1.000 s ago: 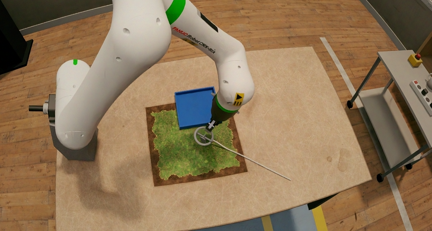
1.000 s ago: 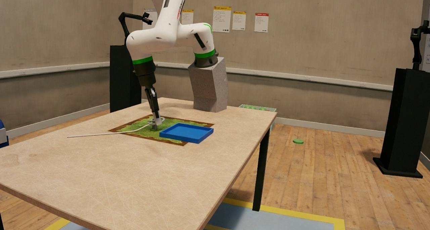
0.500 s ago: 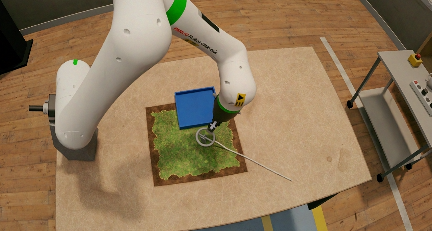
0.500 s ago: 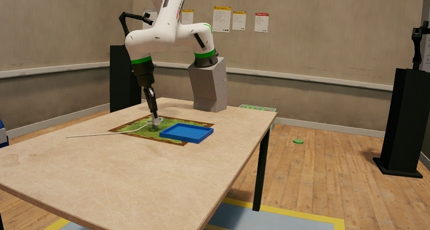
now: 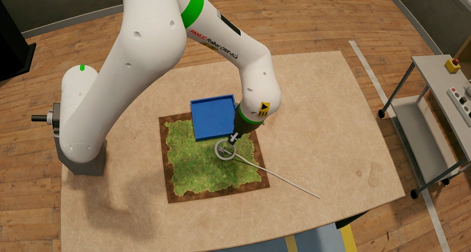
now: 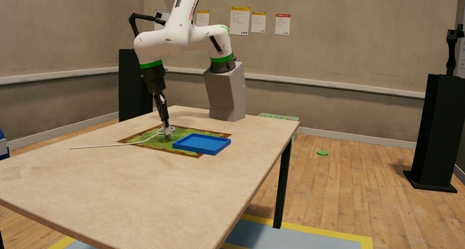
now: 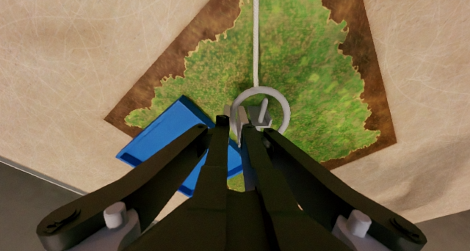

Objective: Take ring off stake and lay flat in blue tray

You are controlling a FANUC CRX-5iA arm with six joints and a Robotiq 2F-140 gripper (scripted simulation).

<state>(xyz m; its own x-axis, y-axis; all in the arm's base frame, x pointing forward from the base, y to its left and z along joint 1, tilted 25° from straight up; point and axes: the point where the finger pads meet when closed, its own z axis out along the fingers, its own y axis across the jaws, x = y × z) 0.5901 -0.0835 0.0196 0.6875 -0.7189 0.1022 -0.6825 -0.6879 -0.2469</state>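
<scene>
My gripper is now 16 cm to the right of the blue tray, 6 cm above it and 3 cm past it. The rest, counted from my hand: grey T-topped stake (5 cm below, 4 cm behind, 2 cm to the right); then white ring (3 cm below, 3 cm behind, 2 cm to the right); then mat (9 cm below, 9 cm behind, 1 cm to the left).
</scene>
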